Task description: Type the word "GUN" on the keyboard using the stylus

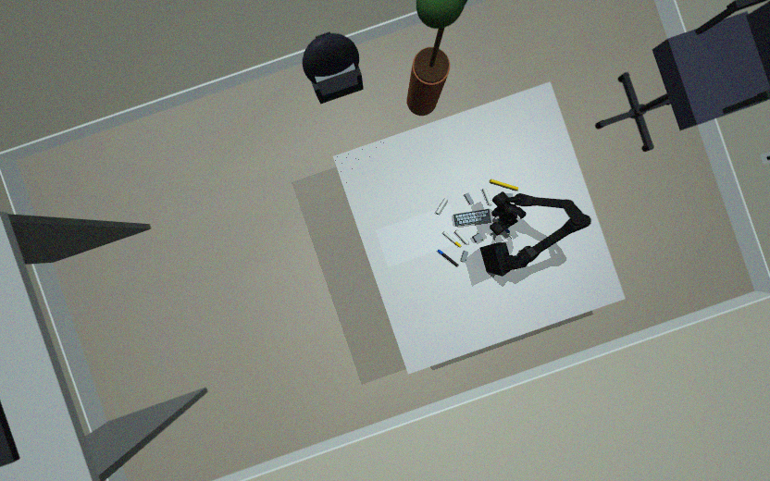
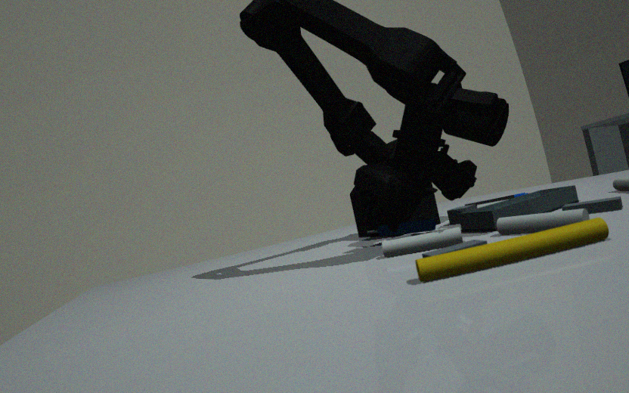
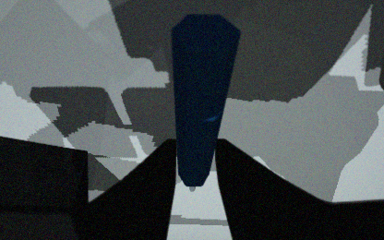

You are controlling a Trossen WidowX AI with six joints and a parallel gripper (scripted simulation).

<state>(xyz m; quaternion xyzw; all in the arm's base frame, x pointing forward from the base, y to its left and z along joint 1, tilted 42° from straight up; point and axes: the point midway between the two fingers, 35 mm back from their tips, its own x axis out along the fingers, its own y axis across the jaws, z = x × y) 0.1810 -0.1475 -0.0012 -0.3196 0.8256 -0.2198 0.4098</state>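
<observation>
My gripper tip is 20 mm past the blue stylus and 10 mm to the left of it. Also, from my gripper tip: grey block (210 mm ahead, 150 mm to the left, 20 mm below); then yellow cylinder (240 mm ahead, 60 mm to the right, 10 mm below); then yellow-tipped pen (290 mm to the left, 10 mm below).
</observation>
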